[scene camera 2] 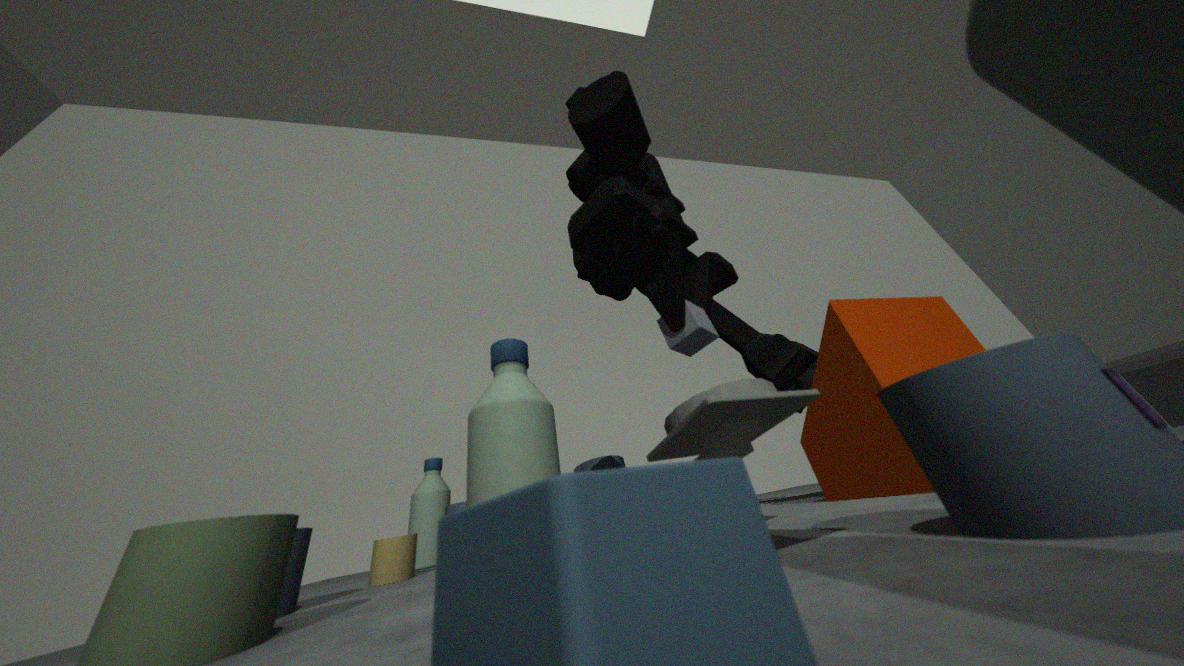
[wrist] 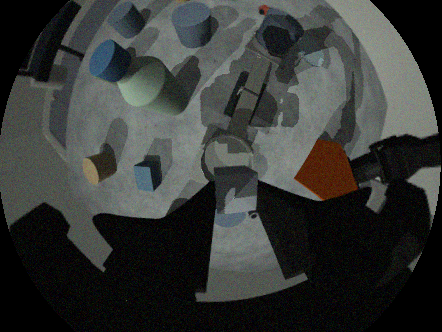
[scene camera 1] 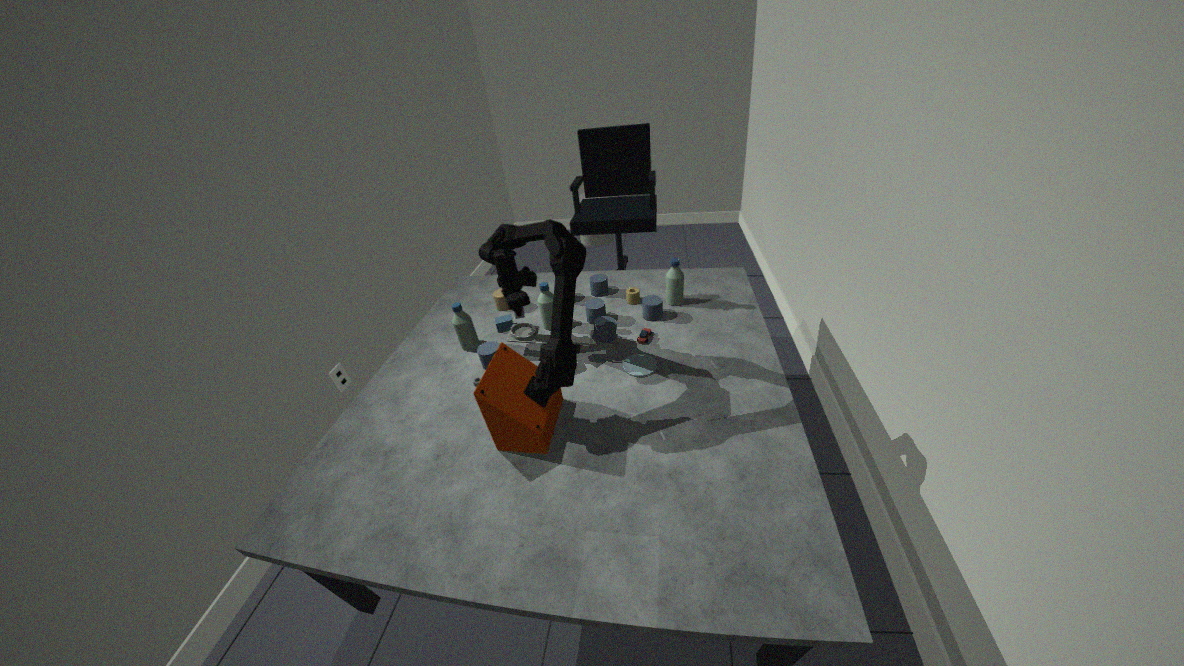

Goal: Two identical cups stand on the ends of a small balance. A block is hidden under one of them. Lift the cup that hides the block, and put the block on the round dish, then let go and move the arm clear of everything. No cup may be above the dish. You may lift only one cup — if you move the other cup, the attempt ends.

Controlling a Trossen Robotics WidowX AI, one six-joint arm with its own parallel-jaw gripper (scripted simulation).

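Observation:
There's a balance [scene camera 2: 721, 422] here, and the wrist view has the balance [wrist: 219, 148] too. I can also see a blue cup [scene camera 2: 1036, 440] and a blue cup [wrist: 277, 33]. As for my gripper [scene camera 2: 690, 334], it's carrying a grey block. You'd also find the gripper [wrist: 232, 184] in the wrist view, and scene camera 1 shows my gripper [scene camera 1: 518, 313] as well.

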